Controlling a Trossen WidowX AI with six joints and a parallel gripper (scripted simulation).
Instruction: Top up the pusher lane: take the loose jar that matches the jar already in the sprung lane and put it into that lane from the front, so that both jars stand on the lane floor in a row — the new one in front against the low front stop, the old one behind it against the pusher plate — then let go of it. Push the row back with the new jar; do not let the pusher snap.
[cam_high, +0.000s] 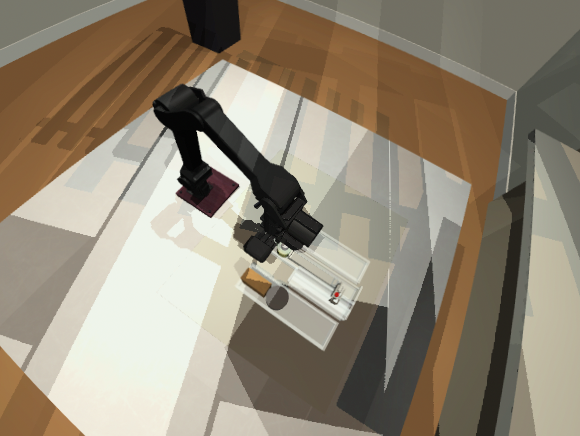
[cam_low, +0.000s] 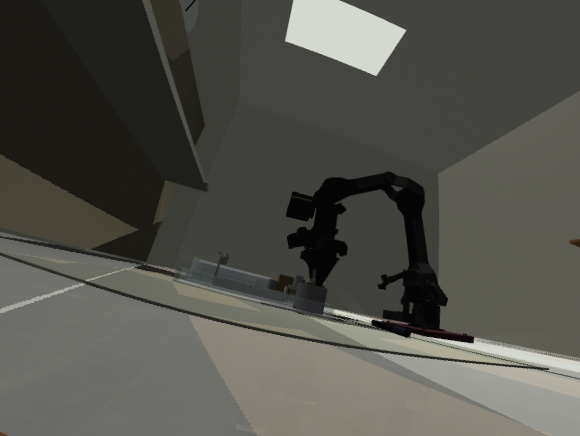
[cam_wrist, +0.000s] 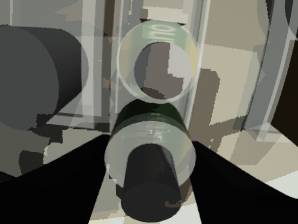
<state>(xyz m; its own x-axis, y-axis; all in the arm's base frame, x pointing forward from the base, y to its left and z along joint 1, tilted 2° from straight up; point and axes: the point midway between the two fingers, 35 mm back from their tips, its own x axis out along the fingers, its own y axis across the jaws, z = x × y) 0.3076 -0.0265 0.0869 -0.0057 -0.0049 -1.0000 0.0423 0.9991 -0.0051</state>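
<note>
Now: gripper tip 13 cm to the left of the brown box, 3 cm short of it and 2 cm above it. From my gripper tip the other things lie so: red mark (23 cm ahead, 5 cm to the right, 1 cm above).
</note>
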